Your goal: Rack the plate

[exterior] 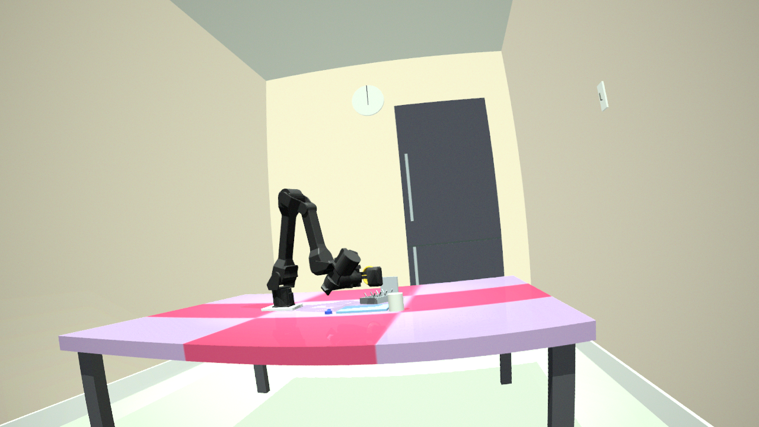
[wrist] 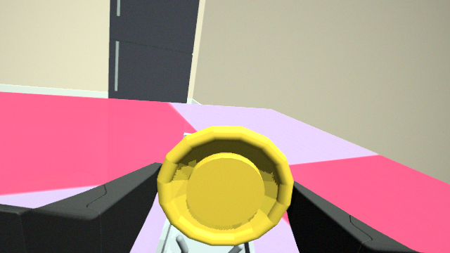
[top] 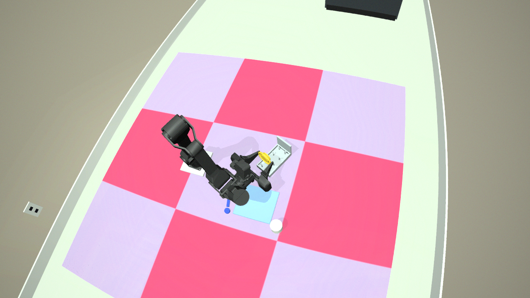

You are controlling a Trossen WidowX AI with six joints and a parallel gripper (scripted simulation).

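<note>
The grey dish rack is 1 cm ahead of my gripper tip, 3 cm to the left of it and 7 cm below it. From my gripper tip the other things lie so: yellow plate 1 cm to the right; light blue mat 1 cm ahead, 16 cm to the right, 9 cm below; blue spoon 9 cm behind, 21 cm to the right, 9 cm below.
</note>
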